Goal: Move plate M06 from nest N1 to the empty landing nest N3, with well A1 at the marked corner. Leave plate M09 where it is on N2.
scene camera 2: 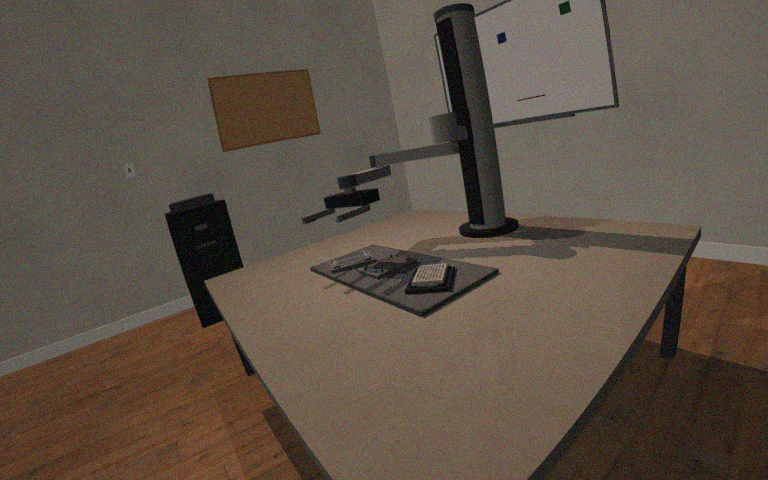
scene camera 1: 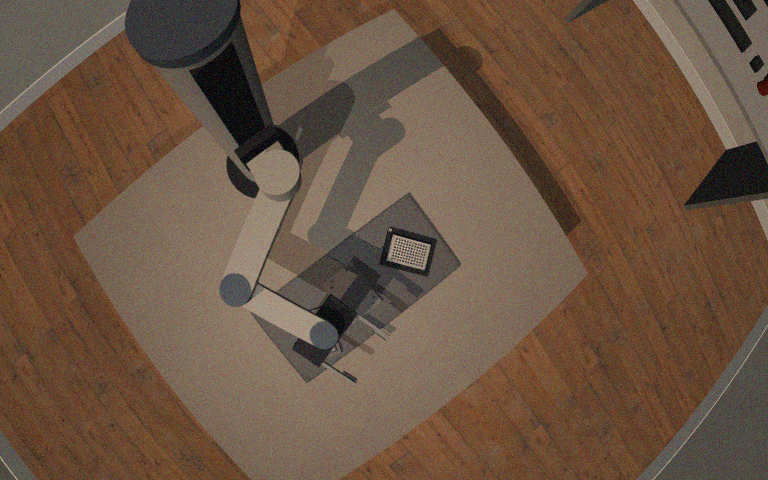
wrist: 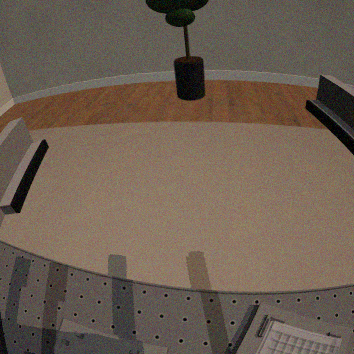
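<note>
A white well plate sits in a black nest at one end of the board. A clear plate sits in a grey nest at the other end, mostly hidden under the arm in scene camera 1. Between them is the empty nest, shadowed and cut off in the wrist view. Plate and nest numbers cannot be read. My gripper is open and empty, high above the board near the clear plate's end, its fingers reaching past the board edge.
The perforated grey board lies on the table. The arm's column stands behind it. A potted plant stands on the floor beyond the table.
</note>
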